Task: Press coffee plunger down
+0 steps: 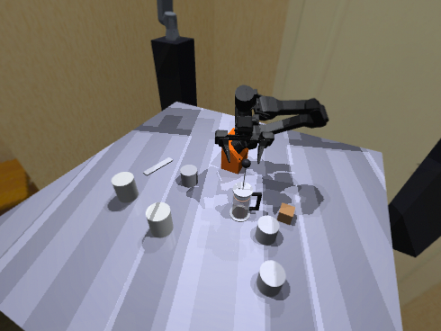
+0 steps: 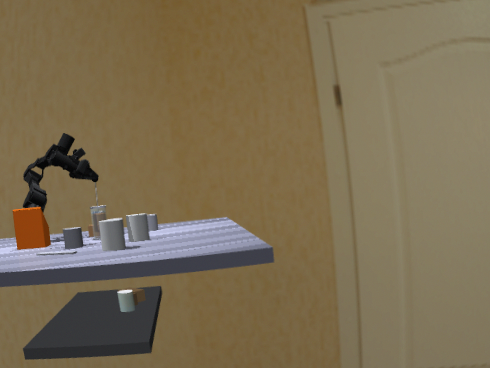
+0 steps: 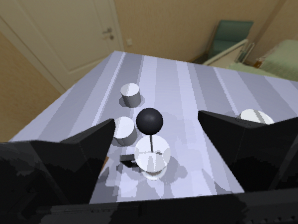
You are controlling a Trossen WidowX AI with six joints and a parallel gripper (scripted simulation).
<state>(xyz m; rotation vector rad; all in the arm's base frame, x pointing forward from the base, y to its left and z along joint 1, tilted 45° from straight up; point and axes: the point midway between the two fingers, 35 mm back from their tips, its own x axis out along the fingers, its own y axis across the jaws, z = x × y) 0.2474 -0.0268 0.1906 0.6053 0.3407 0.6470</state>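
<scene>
The glass coffee press lies 13 cm below my gripper tip, 2 cm to the left of it and 1 cm behind it. From my gripper tip the other things lie so: flat white strip (44 cm to the right, 25 cm below, 8 cm behind).
</scene>
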